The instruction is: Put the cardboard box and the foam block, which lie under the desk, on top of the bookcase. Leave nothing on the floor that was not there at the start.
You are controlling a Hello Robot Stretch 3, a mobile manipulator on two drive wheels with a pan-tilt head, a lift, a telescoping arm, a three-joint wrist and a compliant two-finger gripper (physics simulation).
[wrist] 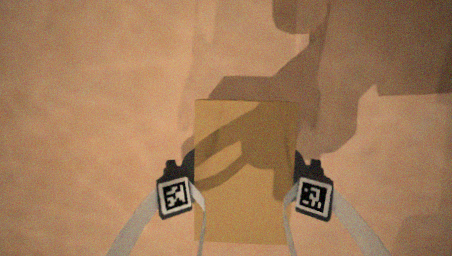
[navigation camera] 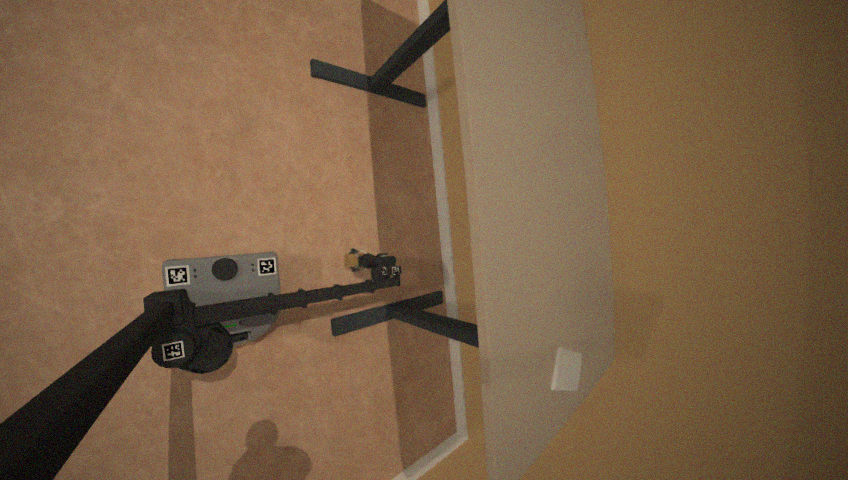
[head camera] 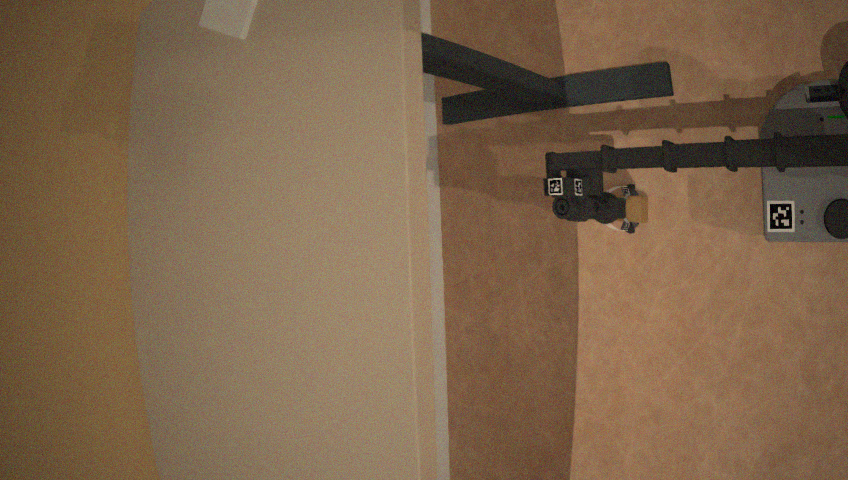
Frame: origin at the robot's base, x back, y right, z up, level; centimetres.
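Seen in the pictures: gripper, fingertip midpoint: point(navigation camera: 351, 260) point(head camera: 633, 208); robot's base, link origin: point(navigation camera: 224, 268) point(head camera: 838, 216).
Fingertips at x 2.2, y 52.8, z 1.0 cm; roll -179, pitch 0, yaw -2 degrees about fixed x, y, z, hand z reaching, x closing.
Pixels of each thing's middle, then the offset from my fingertips to it. Level surfaces: height alone.
- cardboard box, body centre: point(head camera: 628, 208) point(navigation camera: 355, 260) dy +0.8, dx +0.1, dz +1.9 cm
- desk, surface height: dz +94.0 cm
- white object, body centre: point(navigation camera: 568, 370) dy +15.7, dx +29.1, dz +94.5 cm
The cardboard box point(head camera: 638, 209) point(navigation camera: 351, 260) point(wrist: 244, 220) is a tan-yellow block seen from above, out in front of the desk's long edge. My gripper point(head camera: 629, 208) point(navigation camera: 355, 260) point(wrist: 241, 165) points down over it, with one fingertip against each long side, and is shut on the box. Whether the box's underside touches the floor cannot be told. The desk point(head camera: 267, 237) point(navigation camera: 535, 178) has a pale top that hides part of the floor beneath it. The foam block and the bookcase do not show in these views.
A dark desk leg foot point(head camera: 618, 83) point(navigation camera: 360, 320) lies close beside my extended arm point(head camera: 696, 154) point(navigation camera: 315, 295). Another leg foot point(navigation camera: 339, 74) stands farther along the desk. A white object point(head camera: 229, 17) point(navigation camera: 567, 368) lies on the desk top. My base point(head camera: 794, 184) point(navigation camera: 223, 288) stands back from the desk.
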